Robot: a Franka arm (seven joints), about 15 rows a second.
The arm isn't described. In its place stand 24 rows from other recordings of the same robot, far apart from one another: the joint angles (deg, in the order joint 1, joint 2, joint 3, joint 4, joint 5, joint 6, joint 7), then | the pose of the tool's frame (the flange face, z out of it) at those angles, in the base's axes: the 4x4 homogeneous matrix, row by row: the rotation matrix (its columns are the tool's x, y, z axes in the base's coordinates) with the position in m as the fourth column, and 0 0 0 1 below.
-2.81, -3.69, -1.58, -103.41, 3.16, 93.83, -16.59 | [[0.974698, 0.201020, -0.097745, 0.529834], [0.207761, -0.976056, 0.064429, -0.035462], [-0.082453, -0.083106, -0.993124, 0.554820], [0, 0, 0, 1]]
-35.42, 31.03, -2.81, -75.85, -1.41, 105.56, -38.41 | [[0.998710, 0.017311, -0.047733, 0.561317], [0.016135, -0.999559, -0.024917, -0.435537], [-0.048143, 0.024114, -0.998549, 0.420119], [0, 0, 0, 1]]
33.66, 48.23, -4.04, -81.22, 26.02, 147.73, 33.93 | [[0.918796, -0.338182, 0.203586, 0.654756], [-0.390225, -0.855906, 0.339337, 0.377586], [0.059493, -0.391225, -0.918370, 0.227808], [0, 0, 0, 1]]
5.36, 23.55, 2.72, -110.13, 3.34, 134.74, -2.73 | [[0.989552, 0.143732, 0.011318, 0.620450], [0.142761, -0.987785, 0.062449, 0.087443], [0.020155, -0.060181, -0.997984, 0.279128], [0, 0, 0, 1]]
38.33, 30.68, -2.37, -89.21, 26.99, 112.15, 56.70 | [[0.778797, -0.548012, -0.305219, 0.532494], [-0.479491, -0.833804, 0.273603, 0.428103], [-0.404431, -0.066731, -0.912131, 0.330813], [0, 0, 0, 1]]
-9.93, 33.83, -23.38, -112.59, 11.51, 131.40, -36.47 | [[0.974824, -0.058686, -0.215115, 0.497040], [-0.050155, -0.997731, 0.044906, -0.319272], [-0.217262, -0.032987, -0.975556, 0.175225], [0, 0, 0, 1]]
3.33, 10.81, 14.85, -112.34, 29.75, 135.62, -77.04 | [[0.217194, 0.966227, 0.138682, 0.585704], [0.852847, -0.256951, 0.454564, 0.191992], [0.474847, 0.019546, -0.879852, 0.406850], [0, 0, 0, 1]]
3.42, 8.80, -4.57, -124.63, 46.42, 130.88, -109.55 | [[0.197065, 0.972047, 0.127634, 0.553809], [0.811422, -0.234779, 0.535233, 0.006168], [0.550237, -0.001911, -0.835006, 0.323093], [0, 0, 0, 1]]
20.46, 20.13, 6.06, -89.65, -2.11, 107.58, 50.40 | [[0.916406, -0.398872, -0.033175, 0.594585], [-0.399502, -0.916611, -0.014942, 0.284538], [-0.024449, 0.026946, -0.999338, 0.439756], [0, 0, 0, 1]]
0.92, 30.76, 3.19, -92.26, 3.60, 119.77, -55.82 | [[0.536115, 0.841992, -0.060260, 0.679675], [0.843434, -0.531367, 0.079169, 0.047220], [0.034640, -0.093269, -0.995038, 0.311096], [0, 0, 0, 1]]
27.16, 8.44, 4.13, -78.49, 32.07, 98.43, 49.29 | [[0.923554, -0.366392, -0.113158, 0.500900], [-0.246796, -0.793777, 0.555887, 0.357530], [-0.293495, -0.485465, -0.823520, 0.664006], [0, 0, 0, 1]]
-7.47, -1.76, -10.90, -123.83, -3.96, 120.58, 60.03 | [[0.236983, -0.970645, -0.041073, 0.499230], [-0.970987, -0.235251, -0.042903, -0.169637], [0.031981, 0.050049, -0.998235, 0.407940], [0, 0, 0, 1]]
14.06, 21.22, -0.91, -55.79, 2.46, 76.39, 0.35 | [[0.972568, 0.231848, -0.018911, 0.615287], [0.232365, -0.972085, 0.032511, 0.151856], [-0.010845, -0.036014, -0.999292, 0.656575], [0, 0, 0, 1]]
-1.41, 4.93, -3.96, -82.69, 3.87, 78.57, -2.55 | [[0.987461, -0.046465, -0.150873, 0.558085], [-0.035478, -0.996574, 0.074713, -0.042314], [-0.153828, -0.068423, -0.985726, 0.619945], [0, 0, 0, 1]]
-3.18, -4.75, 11.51, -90.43, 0.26, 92.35, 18.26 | [[0.978589, -0.170686, 0.115018, 0.526694], [-0.172367, -0.985021, 0.004755, 0.082841], [0.112483, -0.024479, -0.993352, 0.668946], [0, 0, 0, 1]]
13.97, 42.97, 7.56, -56.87, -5.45, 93.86, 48.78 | [[0.877053, -0.471589, -0.091552, 0.707103], [-0.476332, -0.878430, -0.038339, 0.233017], [-0.062341, 0.077234, -0.995062, 0.410577], [0, 0, 0, 1]]
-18.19, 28.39, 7.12, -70.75, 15.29, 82.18, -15.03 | [[0.977111, 0.018146, -0.211954, 0.658573], [0.096763, -0.925227, 0.366867, -0.115551], [-0.189449, -0.378979, -0.905806, 0.472085], [0, 0, 0, 1]]
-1.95, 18.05, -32.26, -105.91, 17.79, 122.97, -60.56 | [[0.944301, 0.315864, 0.092339, 0.537351], [0.312298, -0.948604, 0.051184, -0.322824], [0.103760, -0.019496, -0.994411, 0.381089], [0, 0, 0, 1]]
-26.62, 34.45, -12.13, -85.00, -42.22, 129.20, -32.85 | [[0.897748, 0.416238, -0.144202, 0.575992], [0.227706, -0.718717, -0.656960, -0.448582], [-0.377092, 0.556949, -0.740006, 0.355262], [0, 0, 0, 1]]
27.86, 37.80, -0.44, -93.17, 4.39, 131.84, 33.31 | [[0.988412, -0.151502, -0.009422, 0.613701], [-0.150783, -0.987086, 0.054093, 0.320945], [-0.017495, -0.052045, -0.998491, 0.237040], [0, 0, 0, 1]]
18.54, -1.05, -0.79, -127.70, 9.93, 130.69, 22.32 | [[0.982236, -0.184612, 0.033616, 0.503102], [-0.187574, -0.970988, 0.148315, 0.165333], [0.005260, -0.151985, -0.988369, 0.387180], [0, 0, 0, 1]]
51.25, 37.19, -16.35, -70.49, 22.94, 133.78, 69.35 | [[0.764146, -0.576464, 0.289429, 0.590652], [-0.643744, -0.653073, 0.398860, 0.497638], [-0.040910, -0.491106, -0.870139, 0.453108], [0, 0, 0, 1]]
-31.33, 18.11, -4.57, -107.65, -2.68, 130.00, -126.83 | [[-0.048583, 0.998482, 0.025943, 0.513067], [0.994361, 0.050801, -0.093086, -0.369253], [-0.094262, 0.021274, -0.995320, 0.350681], [0, 0, 0, 1]]
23.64, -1.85, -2.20, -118.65, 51.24, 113.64, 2.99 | [[0.974174, -0.149747, -0.168998, 0.489230], [0.012325, -0.712067, 0.702004, 0.244517], [-0.225461, -0.685957, -0.691831, 0.461298], [0, 0, 0, 1]]
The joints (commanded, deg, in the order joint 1, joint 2, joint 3, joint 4, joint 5, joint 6, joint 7), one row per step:
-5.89 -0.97 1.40 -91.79 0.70 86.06 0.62
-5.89 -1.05 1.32 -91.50 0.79 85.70 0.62
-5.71 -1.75 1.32 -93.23 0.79 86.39 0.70
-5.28 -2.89 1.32 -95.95 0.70 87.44 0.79
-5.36 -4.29 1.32 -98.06 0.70 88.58 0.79
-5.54 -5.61 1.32 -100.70 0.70 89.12 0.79
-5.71 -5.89 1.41 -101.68 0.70 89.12 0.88
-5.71 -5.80 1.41 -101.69 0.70 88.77 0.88
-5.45 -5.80 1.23 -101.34 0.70 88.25 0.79
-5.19 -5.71 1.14 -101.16 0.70 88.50 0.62
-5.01 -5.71 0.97 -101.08 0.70 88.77 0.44
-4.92 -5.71 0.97 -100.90 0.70 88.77 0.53
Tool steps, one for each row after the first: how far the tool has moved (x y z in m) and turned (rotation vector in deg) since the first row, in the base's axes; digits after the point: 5 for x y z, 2 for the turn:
-0.00097 -0.00049 0.00261 0.09 -0.02 -0.08
-0.00402 0.00150 -0.00387 0.09 0.33 0.01
-0.00929 0.00582 -0.01388 0.00 0.86 0.34
-0.01555 0.00562 -0.01659 -0.06 0.44 0.25
-0.02340 0.00463 -0.02534 -0.03 1.22 0.06
-0.02588 0.00414 -0.03079 0.00 1.92 -0.12
-0.02621 0.00416 -0.03213 0.03 2.37 -0.11
-0.02678 0.00487 -0.02997 0.07 2.53 0.06
-0.02555 0.00627 -0.02899 0.07 2.19 0.40
-0.02491 0.00624 -0.02799 0.08 1.84 0.59
-0.02464 0.00704 -0.02652 0.06 1.66 0.59

